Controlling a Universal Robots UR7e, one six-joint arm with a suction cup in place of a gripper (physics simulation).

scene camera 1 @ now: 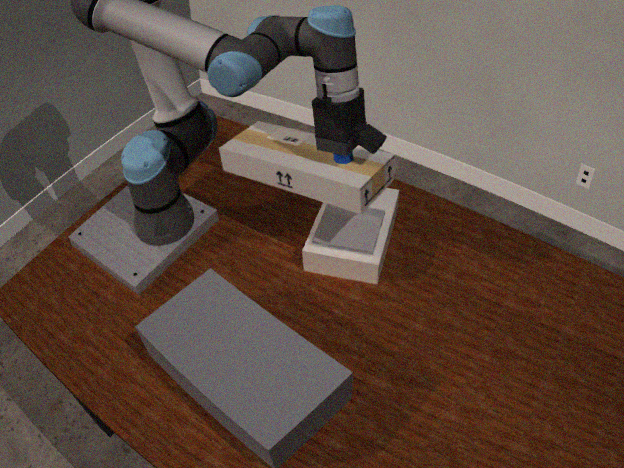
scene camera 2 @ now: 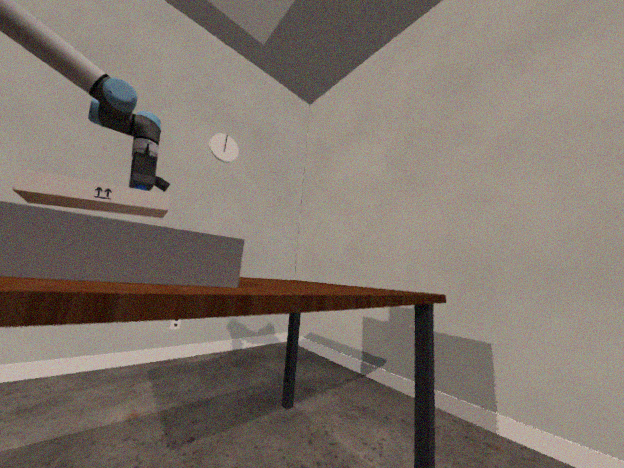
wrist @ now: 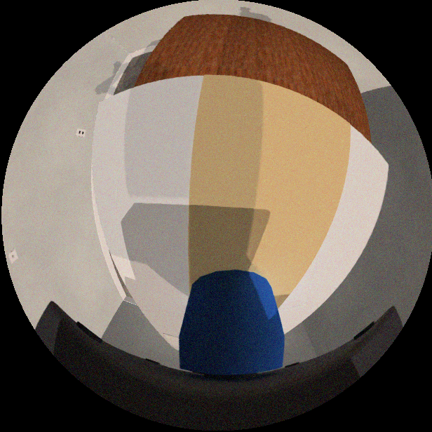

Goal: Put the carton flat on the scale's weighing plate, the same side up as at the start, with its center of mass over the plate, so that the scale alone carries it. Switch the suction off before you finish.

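Frame: origin at the arm's base, x right, y ahead, z up, level; metres.
Seen in the pictures: hand, its tool point: (scene camera 1: 344, 164); arm's base, origin of its link: (scene camera 1: 164, 222).
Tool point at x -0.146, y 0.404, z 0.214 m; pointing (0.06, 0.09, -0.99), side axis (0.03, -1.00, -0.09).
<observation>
Offsets run from my tool point to a thing's top centre. "*": to the spot under its first point.
The long white carton {dy -0.089, dx +0.003, dz +0.023 m} (scene camera 1: 297, 168) (scene camera 2: 75, 193) (wrist: 300, 175) with a tan tape strip hangs from my suction cup (scene camera 1: 343, 157) (scene camera 2: 141, 187) (wrist: 232, 325). Its arrows point up and it looks about level. The blue cup sits on the carton's top, on the tape, nearer the right end in scene camera 1. The white scale {dy -0.008, dx -0.056, dz -0.169 m} (scene camera 1: 340, 268) stands on the table with its grey weighing plate {* dy +0.024, dx +0.010, dz -0.170 m} (scene camera 1: 352, 236). The carton's right end is above the back part of the scale, and the rest reaches out to the left past it. The carton appears raised above the plate. The scale does not show in scene camera 2.
A large grey block {dy -0.004, dx +0.371, dz -0.149 m} (scene camera 1: 241, 360) (scene camera 2: 120, 249) lies on the wooden table (scene camera 1: 478, 327) (scene camera 2: 327, 297) (wrist: 240, 47) in front of the scale. The robot's grey base plate (scene camera 1: 105, 236) is at the left. A wall (scene camera 1: 478, 90) runs behind the carton.
</observation>
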